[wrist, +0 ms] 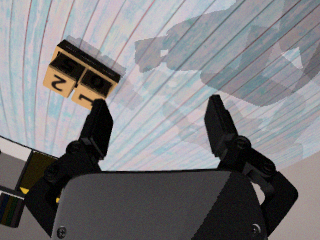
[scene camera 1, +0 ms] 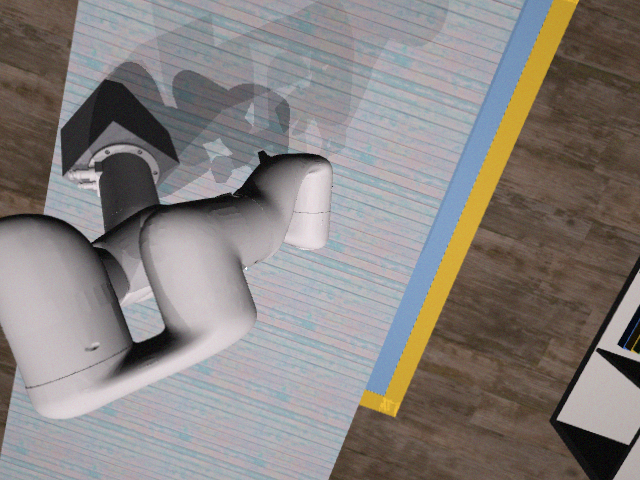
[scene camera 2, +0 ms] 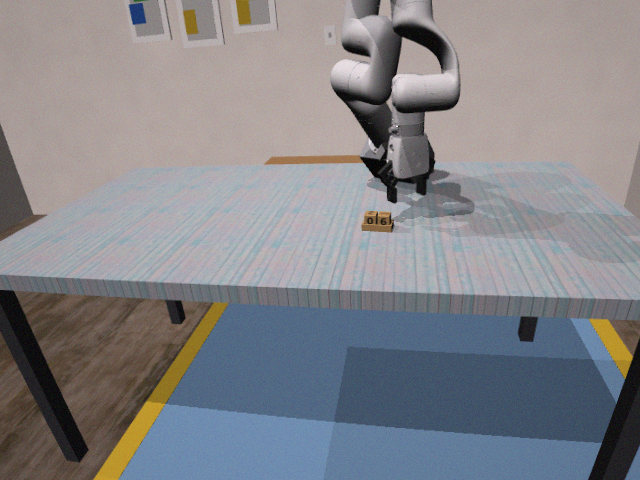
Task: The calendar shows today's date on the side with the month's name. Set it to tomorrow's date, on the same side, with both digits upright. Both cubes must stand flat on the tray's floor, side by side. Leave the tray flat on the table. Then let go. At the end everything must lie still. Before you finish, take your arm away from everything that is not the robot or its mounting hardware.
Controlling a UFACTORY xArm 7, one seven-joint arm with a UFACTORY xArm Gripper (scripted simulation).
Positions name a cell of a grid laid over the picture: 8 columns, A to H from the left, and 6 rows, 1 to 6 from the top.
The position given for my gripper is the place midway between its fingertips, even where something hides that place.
Note:
I see my gripper (scene camera 2: F3) and a wooden calendar tray (wrist: B2).
My gripper shows as well in the wrist view (wrist: D3).

